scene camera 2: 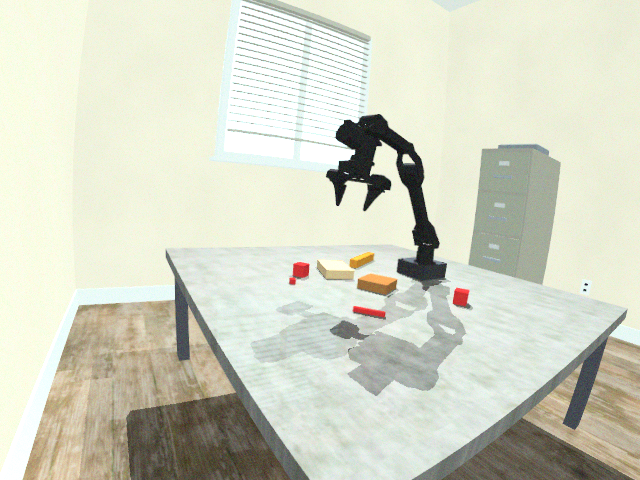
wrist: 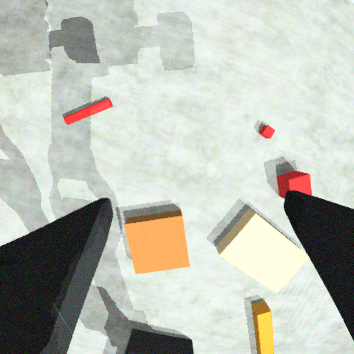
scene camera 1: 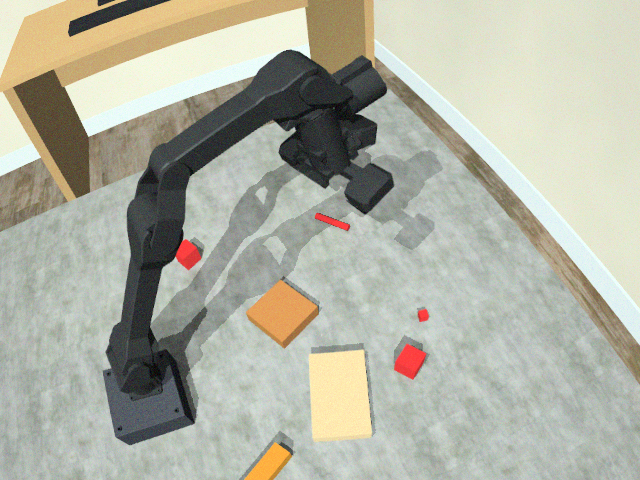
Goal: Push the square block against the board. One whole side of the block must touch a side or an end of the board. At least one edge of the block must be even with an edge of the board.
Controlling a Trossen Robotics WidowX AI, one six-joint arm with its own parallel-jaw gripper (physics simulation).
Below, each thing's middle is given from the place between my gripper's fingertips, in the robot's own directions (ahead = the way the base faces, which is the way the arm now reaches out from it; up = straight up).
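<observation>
The board (scene camera 1: 340, 409) is 230 mm below my hand, 110 mm behind it and 220 mm to the right of it. You'll find the square block (scene camera 1: 282, 313) 20 mm to the right of my hand, 150 mm behind it and 230 mm below it. Going by their middles, it's the square block that's nearest to my hand, of the things named here.
</observation>
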